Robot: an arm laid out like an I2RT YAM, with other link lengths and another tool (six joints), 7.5 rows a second.
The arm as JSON. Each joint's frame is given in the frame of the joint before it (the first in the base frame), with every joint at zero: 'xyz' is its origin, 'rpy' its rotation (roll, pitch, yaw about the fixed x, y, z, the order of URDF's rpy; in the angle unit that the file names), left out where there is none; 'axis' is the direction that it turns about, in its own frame. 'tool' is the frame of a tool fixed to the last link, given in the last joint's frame.
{
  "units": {
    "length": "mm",
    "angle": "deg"
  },
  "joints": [
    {
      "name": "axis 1",
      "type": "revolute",
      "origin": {
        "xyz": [
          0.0,
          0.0,
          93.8
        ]
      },
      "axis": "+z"
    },
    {
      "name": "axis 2",
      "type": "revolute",
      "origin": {
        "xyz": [
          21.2,
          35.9,
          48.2
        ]
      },
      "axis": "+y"
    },
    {
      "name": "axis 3",
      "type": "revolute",
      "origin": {
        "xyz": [
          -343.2,
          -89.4,
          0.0
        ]
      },
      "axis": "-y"
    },
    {
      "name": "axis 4",
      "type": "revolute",
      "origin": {
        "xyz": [
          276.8,
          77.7,
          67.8
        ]
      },
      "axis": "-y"
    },
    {
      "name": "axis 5",
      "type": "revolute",
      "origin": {
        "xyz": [
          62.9,
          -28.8,
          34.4
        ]
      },
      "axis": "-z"
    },
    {
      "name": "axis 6",
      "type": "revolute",
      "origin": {
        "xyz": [
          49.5,
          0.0,
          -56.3
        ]
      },
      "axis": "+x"
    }
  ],
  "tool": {
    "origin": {
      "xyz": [
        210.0,
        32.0,
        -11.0
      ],
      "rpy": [
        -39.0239,
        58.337,
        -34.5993
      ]
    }
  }
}
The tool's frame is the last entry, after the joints.
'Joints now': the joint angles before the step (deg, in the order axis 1, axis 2, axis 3, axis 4, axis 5, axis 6). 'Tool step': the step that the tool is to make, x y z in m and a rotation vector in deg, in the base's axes. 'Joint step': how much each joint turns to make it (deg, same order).
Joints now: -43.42 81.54 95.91 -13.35 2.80 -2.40
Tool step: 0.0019 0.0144 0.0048 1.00 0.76 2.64
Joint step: -0.05 -0.01 2.70 -3.95 -2.69 0.22
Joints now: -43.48 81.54 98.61 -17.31 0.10 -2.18
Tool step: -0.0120 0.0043 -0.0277 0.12 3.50 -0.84
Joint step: -0.11 -2.60 -4.73 -0.47 0.79 -2.30
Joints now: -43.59 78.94 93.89 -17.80 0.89 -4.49
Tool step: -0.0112 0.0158 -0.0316 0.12 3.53 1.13
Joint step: 0.00 -3.66 -6.12 -0.16 -0.96 -2.42
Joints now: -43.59 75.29 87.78 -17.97 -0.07 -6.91
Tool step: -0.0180 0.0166 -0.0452 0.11 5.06 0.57
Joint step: -0.01 -4.52 -7.82 -0.45 -0.14 -3.45
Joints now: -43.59 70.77 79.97 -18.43 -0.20 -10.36
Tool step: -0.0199 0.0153 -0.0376 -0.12 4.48 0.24
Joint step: -0.01 -4.18 -6.31 -1.04 0.35 -3.17
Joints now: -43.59 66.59 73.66 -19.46 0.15 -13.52
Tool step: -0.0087 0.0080 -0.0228 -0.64 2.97 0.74
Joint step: 0.00 -1.99 -3.61 -0.08 -0.15 -2.61
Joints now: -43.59 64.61 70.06 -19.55 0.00 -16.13
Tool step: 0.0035 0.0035 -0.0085 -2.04 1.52 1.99
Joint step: 0.00 -0.38 -2.02 1.92 -1.32 -2.93
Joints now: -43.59 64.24 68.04 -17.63 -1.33 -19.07
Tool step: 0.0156 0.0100 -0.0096 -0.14 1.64 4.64
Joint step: 0.02 1.50 0.10 0.17 -4.17 -2.35
